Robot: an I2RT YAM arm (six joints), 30 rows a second.
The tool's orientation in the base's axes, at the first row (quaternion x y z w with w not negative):
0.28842 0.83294 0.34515 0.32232
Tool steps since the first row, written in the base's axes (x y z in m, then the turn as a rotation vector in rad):
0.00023 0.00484 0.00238 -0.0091 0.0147 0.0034
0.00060 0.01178 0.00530 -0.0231 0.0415 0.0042
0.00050 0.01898 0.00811 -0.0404 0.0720 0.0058
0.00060 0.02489 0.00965 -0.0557 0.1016 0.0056
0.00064 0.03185 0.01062 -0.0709 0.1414 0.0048
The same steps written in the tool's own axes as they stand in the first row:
0.00245 0.00475 0.00073 0.0149 0.0090 -0.0029
0.00611 0.01120 0.00209 0.0422 0.0219 -0.0032
0.01029 0.01760 0.00326 0.0739 0.0369 -0.0049
0.01386 0.02232 0.00478 0.1044 0.0504 -0.0046
0.01840 0.02721 0.00698 0.1422 0.0695 0.0002

